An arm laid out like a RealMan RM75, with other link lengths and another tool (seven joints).
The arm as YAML. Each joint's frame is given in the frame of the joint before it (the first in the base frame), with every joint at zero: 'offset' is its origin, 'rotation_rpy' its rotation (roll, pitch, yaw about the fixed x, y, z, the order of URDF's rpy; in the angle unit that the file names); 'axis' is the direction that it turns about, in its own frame. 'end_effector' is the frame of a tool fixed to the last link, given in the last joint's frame.
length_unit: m
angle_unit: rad
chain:
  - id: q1
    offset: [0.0, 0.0, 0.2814]
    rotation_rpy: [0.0, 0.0, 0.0]
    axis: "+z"
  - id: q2
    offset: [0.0, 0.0, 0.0]
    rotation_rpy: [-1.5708, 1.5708, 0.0]
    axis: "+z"
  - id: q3
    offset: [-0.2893, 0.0, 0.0]
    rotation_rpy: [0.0, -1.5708, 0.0]
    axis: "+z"
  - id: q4
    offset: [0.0, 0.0, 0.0]
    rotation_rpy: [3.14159, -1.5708, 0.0]
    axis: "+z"
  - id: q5
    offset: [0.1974, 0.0, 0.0]
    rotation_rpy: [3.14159, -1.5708, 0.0]
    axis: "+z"
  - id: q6
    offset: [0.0, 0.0, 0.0]
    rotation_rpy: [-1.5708, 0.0, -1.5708]
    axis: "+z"
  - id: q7
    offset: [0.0, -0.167, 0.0]
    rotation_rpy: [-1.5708, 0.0, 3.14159]
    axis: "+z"
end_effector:
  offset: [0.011, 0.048, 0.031]
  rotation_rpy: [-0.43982, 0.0, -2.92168]
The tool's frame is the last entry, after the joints.
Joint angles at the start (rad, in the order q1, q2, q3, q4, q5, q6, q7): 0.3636 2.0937 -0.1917 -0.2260 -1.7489 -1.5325 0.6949
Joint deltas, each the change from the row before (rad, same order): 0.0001 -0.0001 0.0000 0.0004 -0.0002 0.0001 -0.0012; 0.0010 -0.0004 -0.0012 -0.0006 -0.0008 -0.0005 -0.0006; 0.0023 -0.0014 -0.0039 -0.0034 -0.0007 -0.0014 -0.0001; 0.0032 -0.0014 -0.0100 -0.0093 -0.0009 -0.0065 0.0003; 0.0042 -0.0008 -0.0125 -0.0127 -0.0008 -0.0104 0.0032; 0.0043 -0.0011 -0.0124 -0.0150 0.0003 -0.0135 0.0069; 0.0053 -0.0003 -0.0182 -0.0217 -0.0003 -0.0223 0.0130; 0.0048 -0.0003 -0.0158 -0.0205 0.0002 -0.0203 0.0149; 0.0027 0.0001 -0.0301 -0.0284 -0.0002 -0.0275 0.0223; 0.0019 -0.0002 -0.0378 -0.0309 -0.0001 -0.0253 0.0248; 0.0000 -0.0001 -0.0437 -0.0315 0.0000 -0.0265 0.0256; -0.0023 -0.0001 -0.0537 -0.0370 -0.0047 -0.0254 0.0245; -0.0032 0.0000 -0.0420 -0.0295 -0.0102 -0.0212 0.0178; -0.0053 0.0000 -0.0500 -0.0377 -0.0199 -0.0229 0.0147; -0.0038 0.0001 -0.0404 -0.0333 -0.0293 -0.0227 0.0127
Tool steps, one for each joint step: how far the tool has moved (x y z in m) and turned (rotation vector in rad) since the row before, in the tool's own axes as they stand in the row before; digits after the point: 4 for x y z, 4 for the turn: 0.0000 0.0000 0.0001 -0.0002 0.0006 -0.0008; -0.0003 0.0000 0.0006 -0.0025 0.0017 -0.0015; -0.0011 -0.0003 0.0010 -0.0056 0.0043 -0.0045; -0.0023 0.0003 0.0022 -0.0143 0.0079 -0.0096; -0.0030 0.0007 0.0032 -0.0199 0.0071 -0.0104; -0.0039 0.0006 0.0031 -0.0215 0.0043 -0.0103; -0.0050 0.0018 0.0049 -0.0339 0.0037 -0.0109; -0.0047 0.0014 0.0043 -0.0303 0.0020 -0.0077; -0.0042 0.0033 0.0060 -0.0457 0.0081 -0.0038; -0.0033 0.0036 0.0066 -0.0497 0.0145 0.0001; -0.0022 0.0046 0.0073 -0.0545 0.0176 0.0038; -0.0005 0.0057 0.0084 -0.0623 0.0309 0.0061; 0.0009 0.0053 0.0070 -0.0523 0.0293 0.0079; 0.0025 0.0068 0.0082 -0.0628 0.0459 0.0080; 0.0035 0.0066 0.0081 -0.0605 0.0461 0.0121
